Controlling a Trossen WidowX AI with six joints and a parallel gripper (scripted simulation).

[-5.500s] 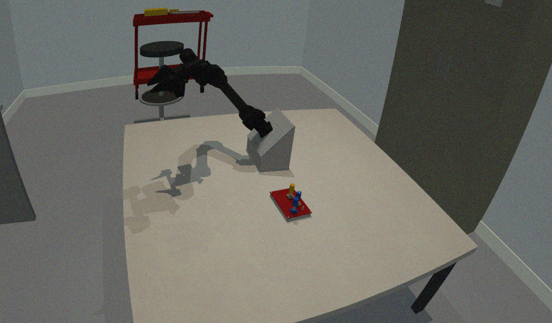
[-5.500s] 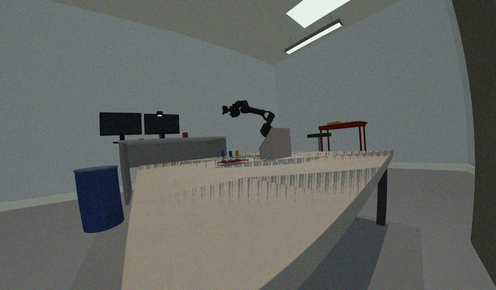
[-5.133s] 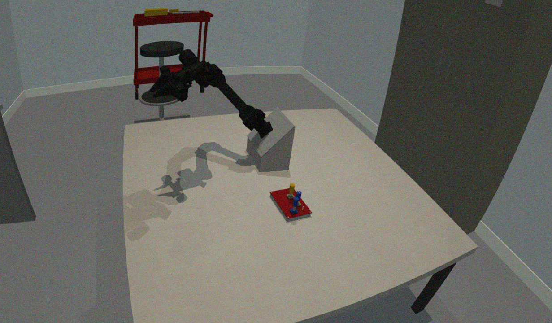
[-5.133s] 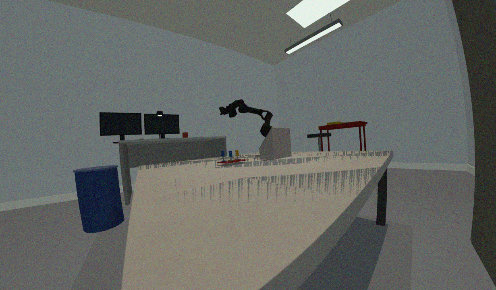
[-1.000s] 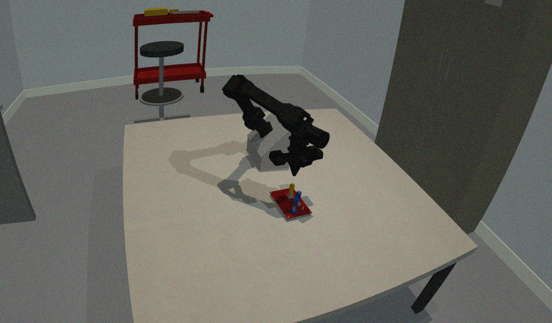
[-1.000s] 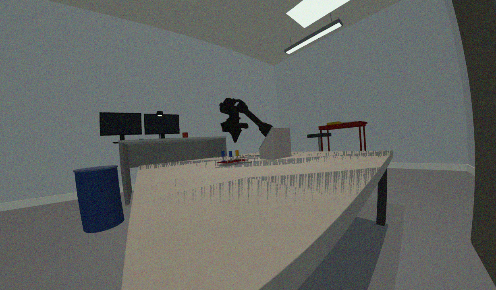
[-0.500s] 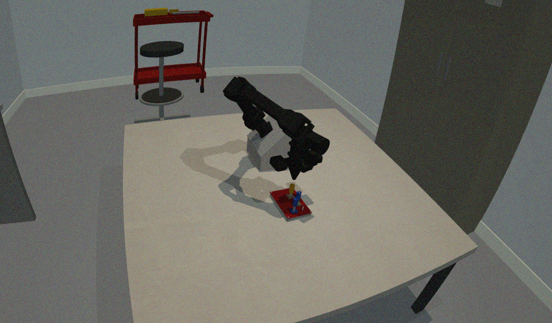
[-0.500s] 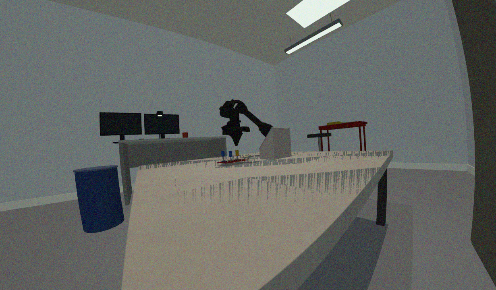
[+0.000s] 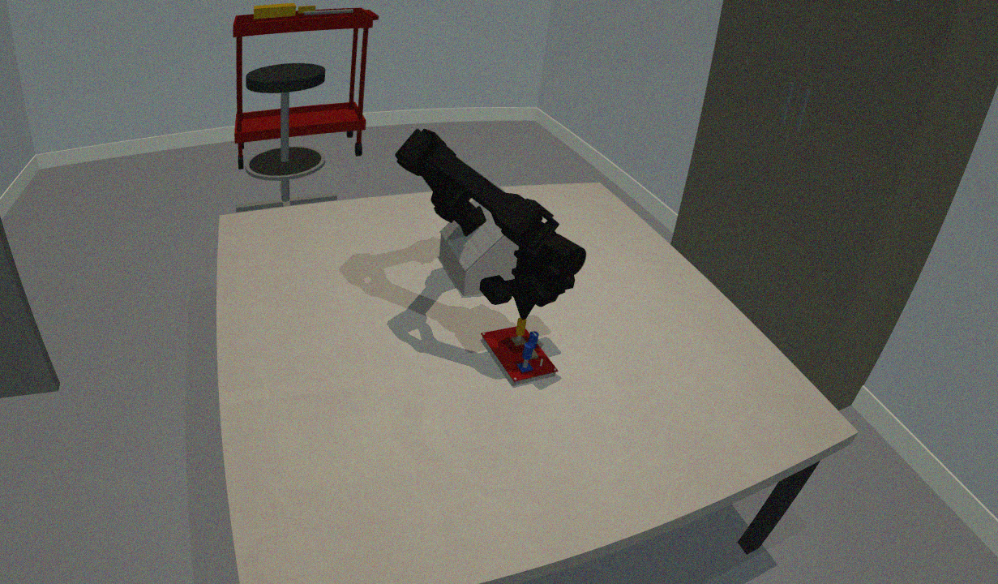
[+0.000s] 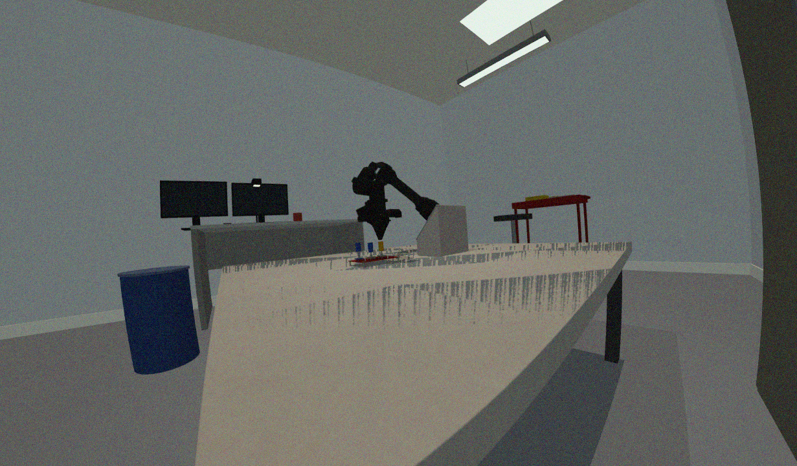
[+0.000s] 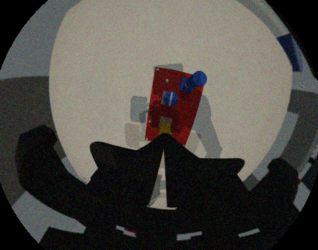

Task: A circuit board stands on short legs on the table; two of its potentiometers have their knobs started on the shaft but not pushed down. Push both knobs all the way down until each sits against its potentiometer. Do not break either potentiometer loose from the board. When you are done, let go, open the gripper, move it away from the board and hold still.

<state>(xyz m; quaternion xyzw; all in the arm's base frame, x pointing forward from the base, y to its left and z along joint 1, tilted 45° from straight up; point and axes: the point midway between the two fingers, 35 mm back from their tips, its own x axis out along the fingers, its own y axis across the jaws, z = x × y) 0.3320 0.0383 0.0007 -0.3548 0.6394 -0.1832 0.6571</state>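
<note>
Now: gripper tip 5 cm short of the blue knob, 2 cm above it and 1 cm to the right of it. Also, from my gripper tip: yellow knob 3 cm below.
</note>
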